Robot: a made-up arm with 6 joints.
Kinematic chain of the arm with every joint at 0, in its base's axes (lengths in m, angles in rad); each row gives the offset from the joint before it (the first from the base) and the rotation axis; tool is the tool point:
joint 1: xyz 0 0 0.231 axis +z
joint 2: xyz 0 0 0 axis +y
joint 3: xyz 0 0 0.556 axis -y
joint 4: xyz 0 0 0 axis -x
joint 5: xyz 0.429 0 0 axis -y
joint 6: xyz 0 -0.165 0 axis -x
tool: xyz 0 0 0
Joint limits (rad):
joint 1: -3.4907..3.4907
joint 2: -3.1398..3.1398
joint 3: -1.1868..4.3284
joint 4: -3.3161..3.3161
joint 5: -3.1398..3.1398
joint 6: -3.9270..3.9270
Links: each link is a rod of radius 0.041 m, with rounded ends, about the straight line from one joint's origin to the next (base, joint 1, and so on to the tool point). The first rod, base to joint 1, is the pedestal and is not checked.
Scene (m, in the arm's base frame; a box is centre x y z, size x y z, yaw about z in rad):
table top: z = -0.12
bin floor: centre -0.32 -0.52 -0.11 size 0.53 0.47 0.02 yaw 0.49
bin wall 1: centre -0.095 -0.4 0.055 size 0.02 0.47 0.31 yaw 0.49
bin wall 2: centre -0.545 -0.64 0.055 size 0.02 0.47 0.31 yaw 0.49
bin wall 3: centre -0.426 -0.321 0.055 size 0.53 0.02 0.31 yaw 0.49
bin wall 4: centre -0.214 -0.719 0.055 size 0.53 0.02 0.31 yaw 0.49
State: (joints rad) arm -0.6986 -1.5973 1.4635 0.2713 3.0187 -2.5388
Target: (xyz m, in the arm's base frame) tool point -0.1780 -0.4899 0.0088
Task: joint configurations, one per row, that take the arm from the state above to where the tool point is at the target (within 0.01 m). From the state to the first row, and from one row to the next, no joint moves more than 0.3 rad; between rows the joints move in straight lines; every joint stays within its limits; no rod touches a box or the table.
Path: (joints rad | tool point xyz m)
1: -0.4622 -1.4443 1.7459 0.3170 3.0187 -2.5388 | -0.9449 0.2956 0.2289
2: -0.2258 -1.2912 2.0282 0.3626 3.0187 -2.5388 | -0.9568 0.0615 0.2510
3: 0.0106 -1.1382 2.3106 0.4083 3.0187 -2.5388 | -0.8922 -0.1609 0.2719
4: 0.2471 -0.9851 2.5930 0.4540 3.0187 -2.5388 | -0.7603 -0.3447 0.2914
5: 0.4835 -0.8321 2.8754 0.4997 3.0187 -2.5388 | -0.5797 -0.4680 0.3086
6: 0.7199 -0.6790 3.1577 0.5453 3.0187 -2.5388 | -0.3760 -0.5174 0.3232
7: 0.9563 -0.5260 3.4401 0.5910 3.0187 -2.5388 | -0.1780 -0.4899 0.3344
8: 0.9558 -0.7411 3.4114 0.5883 3.0187 -2.5388 | -0.1911 -0.5085 0.2290
9: 0.9553 -0.9563 3.3827 0.5857 3.0187 -2.5388 | -0.1913 -0.5087 0.1188
10: 0.9549 -1.1714 3.3541 0.5830 3.0187 -2.5388 | -0.1780 -0.4899 0.0088

